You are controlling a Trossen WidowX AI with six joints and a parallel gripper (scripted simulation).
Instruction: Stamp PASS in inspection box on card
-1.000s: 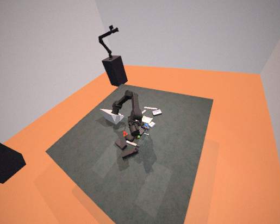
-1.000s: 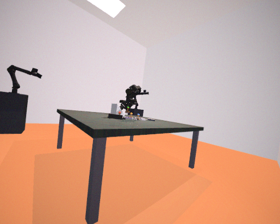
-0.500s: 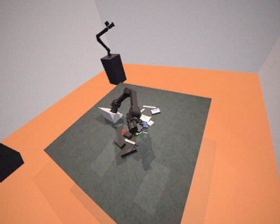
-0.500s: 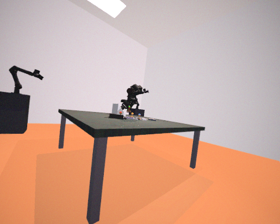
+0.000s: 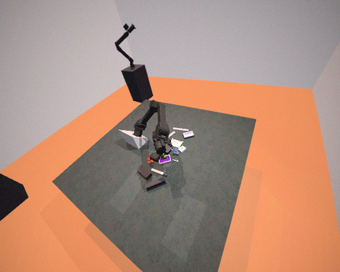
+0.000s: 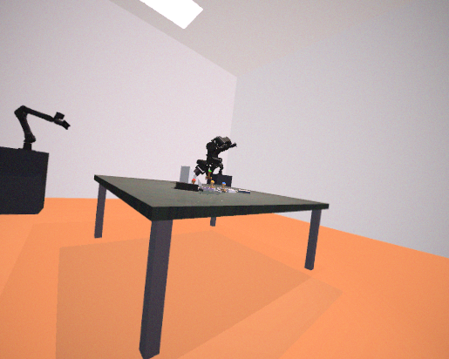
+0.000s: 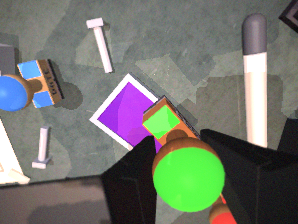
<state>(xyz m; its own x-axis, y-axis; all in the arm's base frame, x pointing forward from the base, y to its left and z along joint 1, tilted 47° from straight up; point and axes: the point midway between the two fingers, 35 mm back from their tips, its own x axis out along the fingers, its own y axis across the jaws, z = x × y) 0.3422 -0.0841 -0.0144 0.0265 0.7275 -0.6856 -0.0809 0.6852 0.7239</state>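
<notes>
The purple ink pad lies 20 mm behind my gripper tip, 20 mm to the left of it and 90 mm below it. From my gripper tip the other things lie so: green-knobbed stamp (right at my gripper tip); blue-knobbed stamp (20 mm ahead, 120 mm to the left, 80 mm below); white marker (20 mm ahead, 80 mm to the right, 90 mm below).
</notes>
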